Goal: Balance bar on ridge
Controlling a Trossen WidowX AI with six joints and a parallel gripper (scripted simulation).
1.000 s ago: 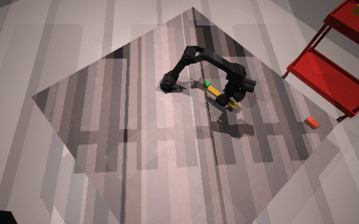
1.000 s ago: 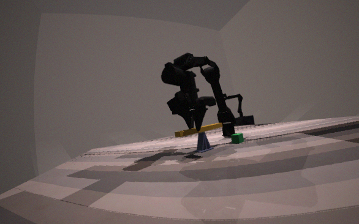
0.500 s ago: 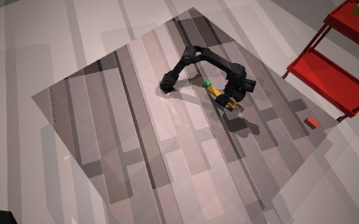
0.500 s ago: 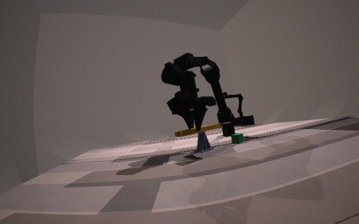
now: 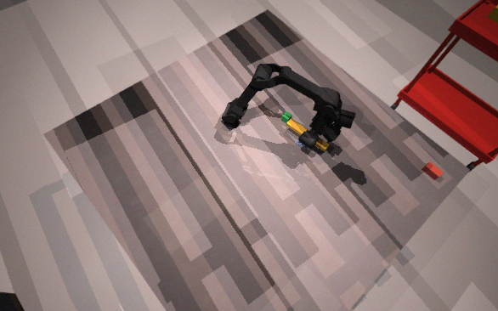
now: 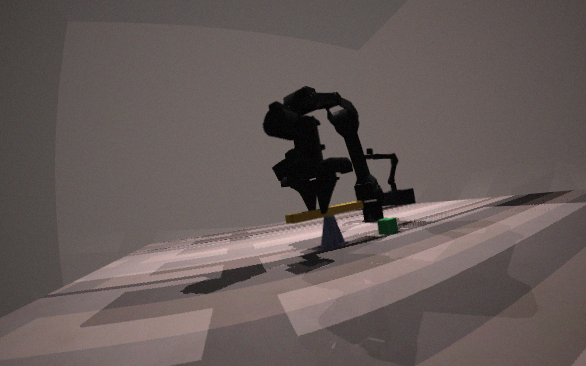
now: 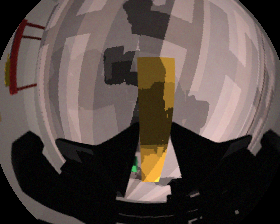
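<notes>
My gripper tip is now 30 mm past the yellow bar. Round my gripper tip: small red block 420 mm ahead, 320 mm to the left, 60 mm below; green cube 170 mm behind, 60 mm below, 20 mm to the left.
</notes>
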